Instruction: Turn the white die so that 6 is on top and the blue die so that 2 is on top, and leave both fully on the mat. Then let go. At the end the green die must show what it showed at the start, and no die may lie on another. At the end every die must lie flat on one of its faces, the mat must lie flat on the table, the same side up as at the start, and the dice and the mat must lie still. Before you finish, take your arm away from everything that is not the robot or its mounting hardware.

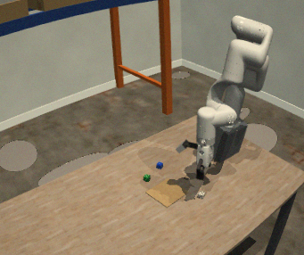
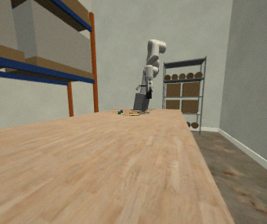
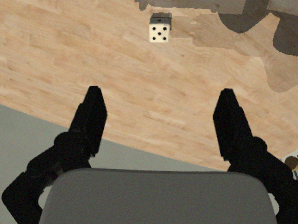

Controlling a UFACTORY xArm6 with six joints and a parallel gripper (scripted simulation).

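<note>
Now: the white die 140 mm below my hand. From my hand the other things lie so: blue die 40 mm behind, 290 mm to the right, 140 mm below; green die 70 mm ahead, 270 mm to the right, 140 mm below; tan mat 80 mm ahead, 140 mm to the right, 150 mm below.
</note>
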